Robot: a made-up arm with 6 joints.
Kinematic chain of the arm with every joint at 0, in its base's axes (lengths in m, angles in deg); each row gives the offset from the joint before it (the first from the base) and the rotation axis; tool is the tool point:
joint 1: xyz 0 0 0.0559 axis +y
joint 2: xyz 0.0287 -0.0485 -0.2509 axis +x
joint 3: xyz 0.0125 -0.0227 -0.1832 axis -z
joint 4: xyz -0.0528 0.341 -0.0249 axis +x
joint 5: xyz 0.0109 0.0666 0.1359 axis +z
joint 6: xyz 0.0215 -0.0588 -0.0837 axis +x
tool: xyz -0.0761 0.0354 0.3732
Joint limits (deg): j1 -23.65..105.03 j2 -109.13..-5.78 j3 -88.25..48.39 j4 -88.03..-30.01 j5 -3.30..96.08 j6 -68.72..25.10
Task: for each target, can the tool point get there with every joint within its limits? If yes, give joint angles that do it. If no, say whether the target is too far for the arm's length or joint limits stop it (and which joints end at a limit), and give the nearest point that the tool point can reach.
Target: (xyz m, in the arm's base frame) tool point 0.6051 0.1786 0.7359
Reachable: no: joint limits stop it (at a limit: joint 1, joint 2, joint 3, joint 4) | nearest point 0.2190 -0.0447 0.5820 | short by 0.472 m
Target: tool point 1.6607 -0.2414 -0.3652
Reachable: no: too far | nearest point 0.9052 -0.1517 -0.2892 | short by 0.765 m
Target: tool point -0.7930 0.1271 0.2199
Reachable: yes | joints 82.15 -58.25 1.41 -54.02 82.78 -58.85
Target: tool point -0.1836 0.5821 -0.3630
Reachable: yes | joints 22.98 -22.19 0.69 -58.22 24.57 9.91
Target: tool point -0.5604 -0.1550 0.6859
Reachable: yes | joints 93.36 -98.88 -50.73 -52.40 12.54 -13.52
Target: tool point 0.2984 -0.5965 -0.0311
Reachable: no: joint limits stop it (at a limit: joint 1, joint 2, joint 3, joint 4, joint 5, joint 6) | nearest point 0.5048 -0.7130 -0.1774 | short by 0.279 m
